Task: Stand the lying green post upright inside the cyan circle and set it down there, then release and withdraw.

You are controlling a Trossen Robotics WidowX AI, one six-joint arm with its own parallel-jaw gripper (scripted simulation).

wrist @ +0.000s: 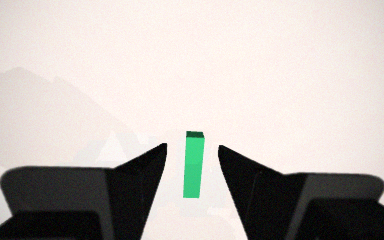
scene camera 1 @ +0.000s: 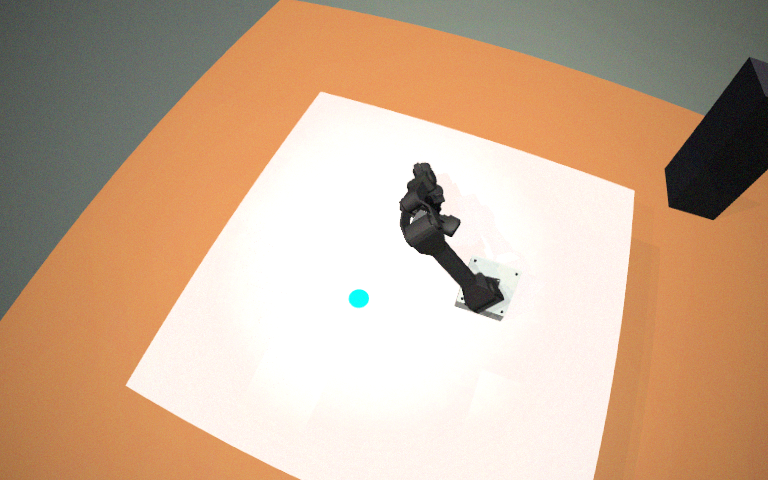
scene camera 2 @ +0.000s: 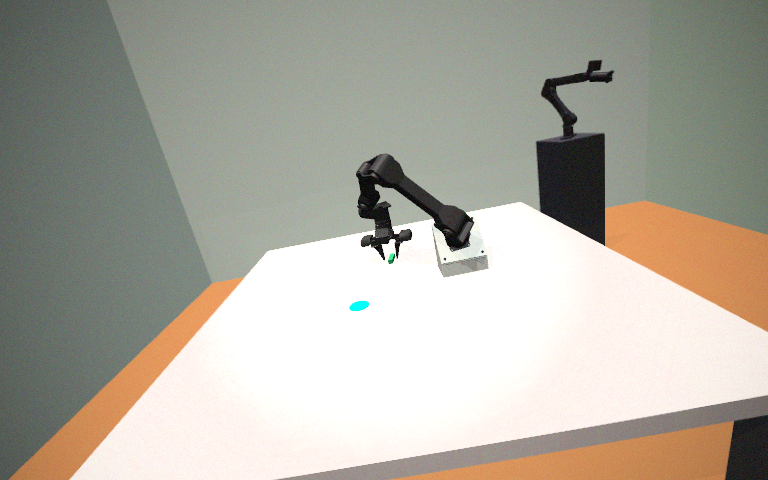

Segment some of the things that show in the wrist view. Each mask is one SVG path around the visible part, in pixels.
My gripper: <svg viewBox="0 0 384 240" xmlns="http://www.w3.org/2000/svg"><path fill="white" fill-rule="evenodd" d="M219 145L218 159L248 240L384 240L384 205L379 203L384 194L384 180L380 176L366 173L294 172L283 174L224 145ZM167 143L162 143L114 168L29 165L4 171L0 176L0 189L12 216L0 224L0 240L141 240L165 168Z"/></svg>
A green post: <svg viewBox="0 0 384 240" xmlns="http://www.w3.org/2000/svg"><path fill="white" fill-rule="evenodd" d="M186 131L183 198L199 198L205 137L203 132Z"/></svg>
